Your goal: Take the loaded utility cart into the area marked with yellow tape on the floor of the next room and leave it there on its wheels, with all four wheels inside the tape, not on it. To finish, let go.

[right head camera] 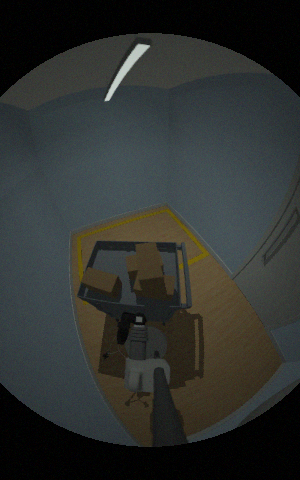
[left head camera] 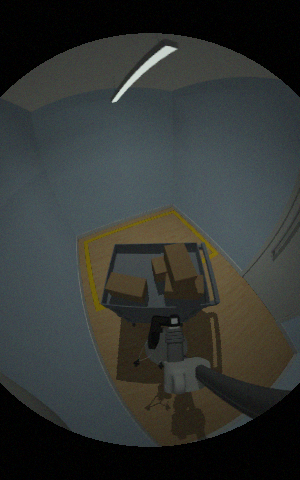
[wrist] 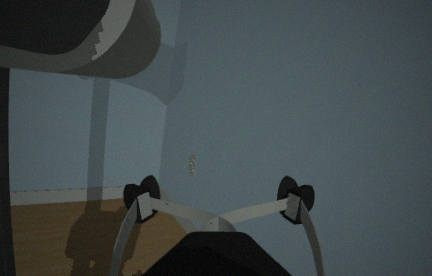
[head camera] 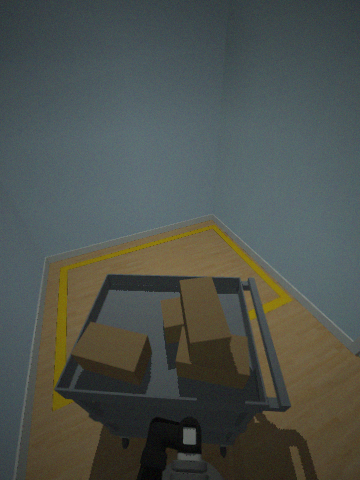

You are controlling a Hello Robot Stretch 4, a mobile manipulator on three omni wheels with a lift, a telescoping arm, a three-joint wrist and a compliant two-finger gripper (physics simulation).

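Where they show: gripper, between the fingertips: (right head camera: 115,362) (left head camera: 147,367) (wrist: 218,192); robot's base, origin of its link: (right head camera: 146,343) (left head camera: 165,345).
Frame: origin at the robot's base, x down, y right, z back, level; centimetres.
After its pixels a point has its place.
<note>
The grey utility cart (head camera: 125,415) @(x -44.4, y -26.8, z -28.9 cm) (left head camera: 145,314) @(x -44.4, y -17.4, z -29.3 cm) (right head camera: 150,311) @(x -44.4, y 4.3, z -30.0 cm) stands upright, its top tray holding several brown boxes (head camera: 112,350) @(x -88.4, y -23.7, z -36.3 cm) (left head camera: 126,286) @(x -88.4, y -23.9, z -36.4 cm) (right head camera: 101,280) @(x -88.4, y -22.5, z -37.1 cm). Its handle (head camera: 270,345) @(x -83.6, y 26.6, z -41.3 cm) is on the right. The yellow tape (head camera: 60,320) @(x 2.7, y -110.0, z -97.1 cm) (left head camera: 90,275) @(x 2.8, y -104.2, z -88.8 cm) (right head camera: 79,255) @(x 2.7, y -117.0, z -115.4 cm) outlines a floor area in the corner; its near line runs out of sight behind the cart. Two near wheels (head camera: 125,442) @(x -5.3, y -33.7, z -24.8 cm) (head camera: 223,451) @(x -6.1, y 17.1, z -23.4 cm) show on the near side of that line; the far wheels are hidden. My gripper (wrist: 218,192) @(x -71.0, y -13.3, z 9.7 cm) (left head camera: 148,364) @(x -71.0, y -13.3, z 9.7 cm) is open with nothing between its fingers, held off the cart's near side.
Blue walls (head camera: 125,150) @(x -103.3, y -62.5, z -213.0 cm) meet behind the tape, and the left wall (left head camera: 45,280) @(x -76.1, y -99.6, z -39.2 cm) runs close along the cart's left. A pale door (left head camera: 280,265) @(x -60.8, y 131.0, z -50.1 cm) (right head camera: 280,255) @(x -81.7, y 128.7, z -54.8 cm) is at the right. In the head camera view my dark wrist (head camera: 155,445) @(x -78.4, y -8.8, z -17.0 cm) is close to the cart's near side; contact cannot be told.
</note>
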